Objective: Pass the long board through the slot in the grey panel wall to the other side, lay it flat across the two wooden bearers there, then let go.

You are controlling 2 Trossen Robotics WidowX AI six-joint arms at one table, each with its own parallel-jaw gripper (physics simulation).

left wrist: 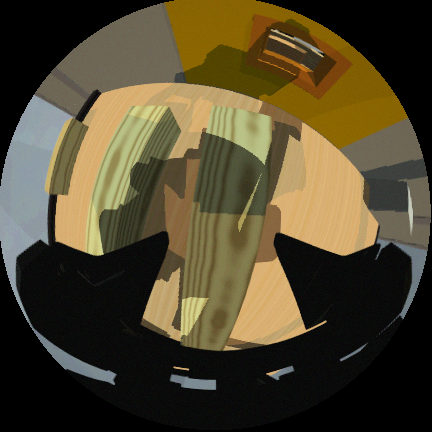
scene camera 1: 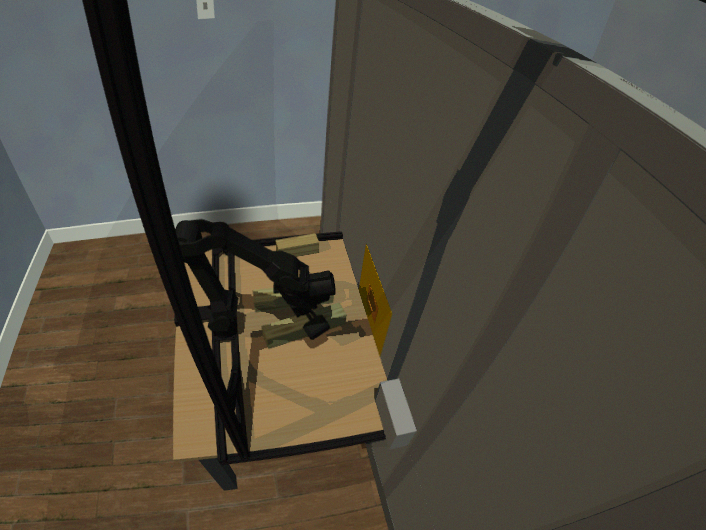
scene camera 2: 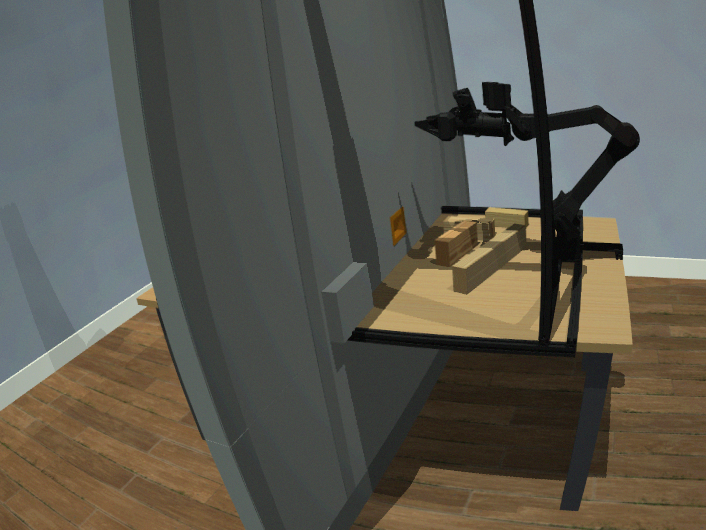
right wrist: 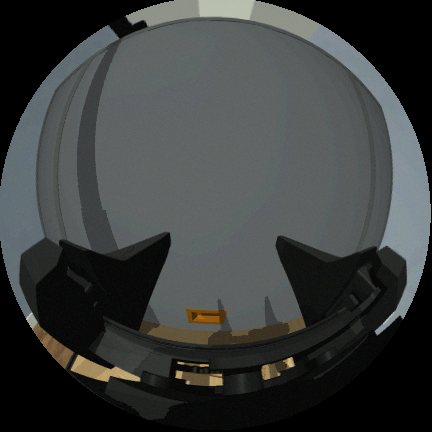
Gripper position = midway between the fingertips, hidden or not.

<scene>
The left gripper [scene camera 1: 309, 321] is open, holding nothing. The right gripper [scene camera 2: 420, 121] is open, holding nothing. Further things: an orange-framed slot [left wrist: 331, 66] and a grey panel wall [right wrist: 225, 132].
The left gripper also shows in the left wrist view [left wrist: 222, 238]. The right gripper shows as well in the right wrist view [right wrist: 225, 240]. The grey panel wall shows as well in the left wrist view [left wrist: 147, 54].
</scene>
